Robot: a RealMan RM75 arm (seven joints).
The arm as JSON. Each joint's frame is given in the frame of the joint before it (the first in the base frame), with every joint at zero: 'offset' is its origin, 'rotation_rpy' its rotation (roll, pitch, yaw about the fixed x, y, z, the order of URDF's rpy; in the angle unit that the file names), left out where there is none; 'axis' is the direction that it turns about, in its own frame. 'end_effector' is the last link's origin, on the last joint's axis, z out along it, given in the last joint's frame.
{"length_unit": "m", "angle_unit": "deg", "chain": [
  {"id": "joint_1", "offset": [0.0, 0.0, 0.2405], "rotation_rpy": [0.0, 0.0, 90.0], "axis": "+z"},
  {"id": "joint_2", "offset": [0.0, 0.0, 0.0], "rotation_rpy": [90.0, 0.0, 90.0], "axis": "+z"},
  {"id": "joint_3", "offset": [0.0, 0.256, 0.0], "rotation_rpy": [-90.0, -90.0, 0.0], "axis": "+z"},
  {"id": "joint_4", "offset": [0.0, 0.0, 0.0], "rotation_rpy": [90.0, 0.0, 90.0], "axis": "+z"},
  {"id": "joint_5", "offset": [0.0, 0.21, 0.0], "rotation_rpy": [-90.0, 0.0, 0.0], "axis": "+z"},
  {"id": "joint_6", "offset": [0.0, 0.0, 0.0], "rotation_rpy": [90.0, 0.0, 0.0], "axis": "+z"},
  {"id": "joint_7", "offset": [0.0, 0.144, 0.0], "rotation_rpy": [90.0, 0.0, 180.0], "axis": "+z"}
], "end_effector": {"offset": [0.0, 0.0, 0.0]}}
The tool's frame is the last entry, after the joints.
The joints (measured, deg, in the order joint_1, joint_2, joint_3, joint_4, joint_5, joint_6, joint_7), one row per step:
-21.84, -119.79, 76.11, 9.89, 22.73, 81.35, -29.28
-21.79, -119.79, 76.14, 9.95, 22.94, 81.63, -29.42
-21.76, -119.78, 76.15, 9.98, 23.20, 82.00, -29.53
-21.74, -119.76, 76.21, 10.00, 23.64, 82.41, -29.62
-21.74, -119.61, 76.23, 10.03, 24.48, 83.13, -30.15
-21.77, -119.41, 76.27, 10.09, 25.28, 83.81, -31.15
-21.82, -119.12, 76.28, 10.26, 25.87, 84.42, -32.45
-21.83, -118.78, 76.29, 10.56, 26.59, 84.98, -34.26
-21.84, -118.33, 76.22, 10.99, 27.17, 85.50, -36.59
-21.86, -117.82, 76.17, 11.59, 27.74, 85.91, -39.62
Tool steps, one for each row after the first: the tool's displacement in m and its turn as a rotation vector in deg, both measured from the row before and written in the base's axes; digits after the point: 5 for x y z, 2 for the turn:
0.00073, -0.00054, -0.00010, -0.12, -0.09, -0.34
0.00090, -0.00061, -0.00006, -0.11, -0.07, -0.43
0.00118, -0.00079, -0.00050, -0.26, 0.04, -0.58
0.00171, -0.00105, -0.00004, -0.59, -0.14, -0.98
0.00165, -0.00075, 0.00034, -0.80, -0.50, -0.92
0.00140, -0.00002, 0.00164, -0.72, -0.75, -0.81
0.00139, 0.00005, 0.00189, -1.04, -1.03, -0.81
0.00110, 0.00070, 0.00336, -1.08, -1.42, -0.69
0.00129, 0.00127, 0.00394, -1.43, -1.86, -0.63

